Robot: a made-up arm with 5 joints. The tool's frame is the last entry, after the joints. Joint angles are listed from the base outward. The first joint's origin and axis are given. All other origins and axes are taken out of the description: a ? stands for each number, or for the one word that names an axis. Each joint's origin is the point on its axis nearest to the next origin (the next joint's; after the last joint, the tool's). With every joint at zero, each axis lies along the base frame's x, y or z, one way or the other. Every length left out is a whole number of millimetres.
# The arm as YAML. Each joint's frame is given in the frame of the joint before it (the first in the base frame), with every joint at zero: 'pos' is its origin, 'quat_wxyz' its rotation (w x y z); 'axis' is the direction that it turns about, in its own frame. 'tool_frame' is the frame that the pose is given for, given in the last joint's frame.
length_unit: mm
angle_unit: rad
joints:
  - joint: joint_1
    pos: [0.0, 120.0, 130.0]
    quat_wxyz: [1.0, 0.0, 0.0, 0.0]
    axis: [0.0, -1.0, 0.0]
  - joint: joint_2
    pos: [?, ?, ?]
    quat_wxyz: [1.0, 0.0, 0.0, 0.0]
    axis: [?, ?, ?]
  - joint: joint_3
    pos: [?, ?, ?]
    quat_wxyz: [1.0, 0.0, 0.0, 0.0]
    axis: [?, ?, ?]
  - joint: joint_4
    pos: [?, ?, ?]
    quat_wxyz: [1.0, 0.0, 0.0, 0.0]
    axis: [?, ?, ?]
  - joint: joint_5
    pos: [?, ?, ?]
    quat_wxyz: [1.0, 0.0, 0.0, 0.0]
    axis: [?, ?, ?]
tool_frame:
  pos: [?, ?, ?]
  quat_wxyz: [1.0, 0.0, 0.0, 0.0]
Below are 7 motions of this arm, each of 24 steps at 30 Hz.
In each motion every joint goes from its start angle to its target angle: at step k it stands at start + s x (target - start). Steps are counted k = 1, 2, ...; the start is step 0. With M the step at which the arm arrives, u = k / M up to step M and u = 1 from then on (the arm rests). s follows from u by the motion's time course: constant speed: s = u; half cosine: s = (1 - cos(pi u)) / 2; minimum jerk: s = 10 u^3 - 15 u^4 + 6 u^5.
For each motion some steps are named. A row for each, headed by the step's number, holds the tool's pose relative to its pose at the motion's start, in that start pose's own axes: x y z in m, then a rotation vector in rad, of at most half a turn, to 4 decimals.
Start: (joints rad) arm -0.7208 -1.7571 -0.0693 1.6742 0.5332
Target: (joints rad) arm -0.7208 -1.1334 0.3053 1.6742 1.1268
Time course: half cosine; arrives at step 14
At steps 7, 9, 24:
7: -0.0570 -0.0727 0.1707 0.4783 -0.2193 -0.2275
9: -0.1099 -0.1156 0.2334 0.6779 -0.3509 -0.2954
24: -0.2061 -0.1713 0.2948 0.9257 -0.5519 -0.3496

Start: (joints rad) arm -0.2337 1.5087 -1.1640 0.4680 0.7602
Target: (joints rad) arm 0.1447 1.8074 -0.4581 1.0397 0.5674
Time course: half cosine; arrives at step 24
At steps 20, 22, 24:
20: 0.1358 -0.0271 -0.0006 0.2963 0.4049 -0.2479
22: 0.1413 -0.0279 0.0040 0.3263 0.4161 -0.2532
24: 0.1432 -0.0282 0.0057 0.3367 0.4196 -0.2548

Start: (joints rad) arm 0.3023 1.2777 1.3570 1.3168 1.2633
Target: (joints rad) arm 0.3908 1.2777 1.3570 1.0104 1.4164
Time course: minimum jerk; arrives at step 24
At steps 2, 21, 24:
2: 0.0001 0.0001 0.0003 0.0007 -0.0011 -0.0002
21: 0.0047 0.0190 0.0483 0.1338 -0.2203 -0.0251
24: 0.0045 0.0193 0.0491 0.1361 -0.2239 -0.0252

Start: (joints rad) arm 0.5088 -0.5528 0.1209 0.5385 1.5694
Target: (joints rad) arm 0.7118 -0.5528 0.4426 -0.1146 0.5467
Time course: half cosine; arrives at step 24
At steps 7, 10, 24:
7: 0.0136 -0.0066 -0.0358 -0.2048 -0.1269 -0.0485
10: 0.0349 -0.0235 -0.0631 -0.3901 -0.2334 -0.1131
24: 0.1295 -0.1612 -0.0793 -1.0487 -0.5353 -0.5063

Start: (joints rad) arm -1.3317 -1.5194 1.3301 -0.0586 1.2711
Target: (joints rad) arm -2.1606 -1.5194 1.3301 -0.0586 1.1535
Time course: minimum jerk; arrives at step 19
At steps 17, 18, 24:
17: -0.1932 0.0902 -0.2443 0.0824 0.7633 0.2284
18: -0.1958 0.0910 -0.2455 0.0832 0.7697 0.2308
24: -0.1962 0.0911 -0.2457 0.0833 0.7707 0.2311

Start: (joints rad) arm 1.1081 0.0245 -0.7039 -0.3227 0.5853
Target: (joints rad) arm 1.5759 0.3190 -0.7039 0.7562 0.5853
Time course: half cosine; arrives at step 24
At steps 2, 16, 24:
2: 0.0009 0.0022 -0.0005 -0.0005 0.0009 0.0167
16: 0.0279 0.0487 -0.0125 -0.1354 0.0470 0.6922
24: 0.0390 0.0434 -0.0108 -0.2277 0.0717 0.8950

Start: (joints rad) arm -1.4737 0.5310 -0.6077 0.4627 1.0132
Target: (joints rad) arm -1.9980 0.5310 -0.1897 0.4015 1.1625
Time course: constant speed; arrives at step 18
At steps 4, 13, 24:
4: -0.0184 -0.0274 -0.0053 0.0733 0.1161 -0.1585
13: -0.0709 -0.0996 -0.0220 0.2141 0.3479 -0.5420
24: -0.1120 -0.1439 -0.0327 0.2751 0.4585 -0.7698

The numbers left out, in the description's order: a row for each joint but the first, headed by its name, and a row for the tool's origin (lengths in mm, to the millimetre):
joint_2: xyz 70.0 0.0 -330.0, axis 0.0 0.0 -1.0
joint_3: xyz 290.0 130.0 0.0, axis 0.0 1.0 0.0
joint_4: xyz -40.0 0.0 -40.0, axis 0.0 0.0 1.0
joint_5: xyz 130.0 -100.0 0.0, axis 1.0 0.0 0.0
tool: xyz 0.0 320.0 -40.0

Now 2 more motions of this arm.
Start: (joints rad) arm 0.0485 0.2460 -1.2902 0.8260 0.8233
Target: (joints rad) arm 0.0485 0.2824 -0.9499 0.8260 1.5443
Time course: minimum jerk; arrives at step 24
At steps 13, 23, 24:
13: 0.0326 -0.0467 0.1516 0.5471 0.0699 -0.1323
23: 0.0579 -0.1376 0.2369 0.9442 0.0844 -0.2506
24: 0.0579 -0.1378 0.2370 0.9448 0.0844 -0.2508

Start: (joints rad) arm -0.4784 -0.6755 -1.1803 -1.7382 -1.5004
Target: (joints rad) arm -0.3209 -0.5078 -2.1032 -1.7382 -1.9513
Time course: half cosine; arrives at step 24
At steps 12, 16, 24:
12: 0.0401 0.0861 0.1723 0.3070 -0.0327 -0.0039
16: 0.0583 0.1059 0.2723 0.4606 -0.0626 -0.0050
24: 0.0736 0.1076 0.3768 0.6138 -0.1012 -0.0068

